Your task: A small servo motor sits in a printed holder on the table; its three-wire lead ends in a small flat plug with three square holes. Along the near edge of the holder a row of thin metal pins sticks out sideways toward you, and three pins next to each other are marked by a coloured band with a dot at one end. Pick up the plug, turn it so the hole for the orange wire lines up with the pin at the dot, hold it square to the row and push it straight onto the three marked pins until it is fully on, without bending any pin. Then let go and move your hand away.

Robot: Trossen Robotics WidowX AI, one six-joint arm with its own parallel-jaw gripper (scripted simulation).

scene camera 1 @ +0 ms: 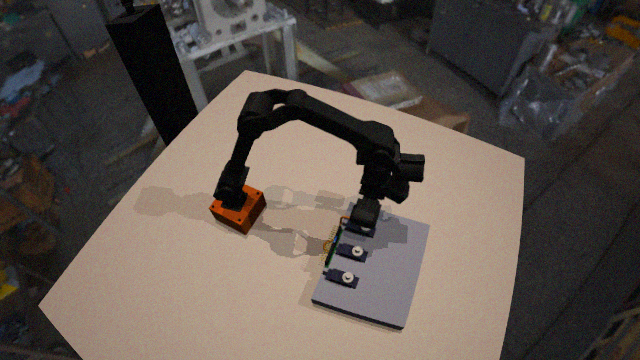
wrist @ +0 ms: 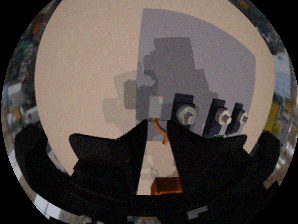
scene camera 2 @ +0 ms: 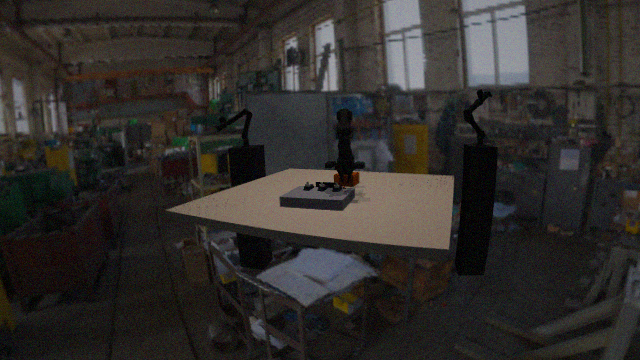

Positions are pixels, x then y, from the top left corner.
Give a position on a grey holder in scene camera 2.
324, 200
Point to a grey holder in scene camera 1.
387, 279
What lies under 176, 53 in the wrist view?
A grey holder.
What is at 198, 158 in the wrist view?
My gripper.
